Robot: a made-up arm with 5 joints.
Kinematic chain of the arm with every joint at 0, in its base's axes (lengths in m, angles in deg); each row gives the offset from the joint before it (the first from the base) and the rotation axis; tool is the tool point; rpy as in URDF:
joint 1: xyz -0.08 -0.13 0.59 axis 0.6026 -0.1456 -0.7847
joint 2: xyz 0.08 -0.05 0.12 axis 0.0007 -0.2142 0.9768
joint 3: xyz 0 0.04 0.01 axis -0.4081 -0.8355 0.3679
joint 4: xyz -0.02 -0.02 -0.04 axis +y
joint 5: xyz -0.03 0 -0.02 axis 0.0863 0.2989 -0.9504
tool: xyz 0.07 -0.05 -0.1 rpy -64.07 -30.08 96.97
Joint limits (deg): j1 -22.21..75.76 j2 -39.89..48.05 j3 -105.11..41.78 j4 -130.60..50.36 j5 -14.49..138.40
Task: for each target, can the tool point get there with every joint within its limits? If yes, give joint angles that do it. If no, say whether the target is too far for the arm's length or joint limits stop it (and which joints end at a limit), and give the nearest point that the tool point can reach.
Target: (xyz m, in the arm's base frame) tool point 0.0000 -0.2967 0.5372
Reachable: yes | joints 36.68 6.71 30.10 8.11 20.39
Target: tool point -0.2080 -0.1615 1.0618
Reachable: no: too far | nearest point -0.1351 -0.1633 0.8899 | short by 0.187 m
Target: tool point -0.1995 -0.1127 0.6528
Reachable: yes | joints 19.53 3.09 -55.13 3.90 57.81
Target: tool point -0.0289 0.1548 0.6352
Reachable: no: joint limits stop it (at a limit: joint 1, joint 2) | nearest point -0.0250 0.0996 0.6579 | short by 0.060 m
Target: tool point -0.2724 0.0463 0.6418
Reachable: no: joint limits stop it (at a limit: joint 1) | nearest point -0.1853 -0.0051 0.6707 | short by 0.105 m
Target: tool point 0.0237 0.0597 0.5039
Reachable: no: joint limits stop it (at a limit: joint 1, joint 2, joint 5) | nearest point -0.0132 0.0142 0.5619 | short by 0.082 m
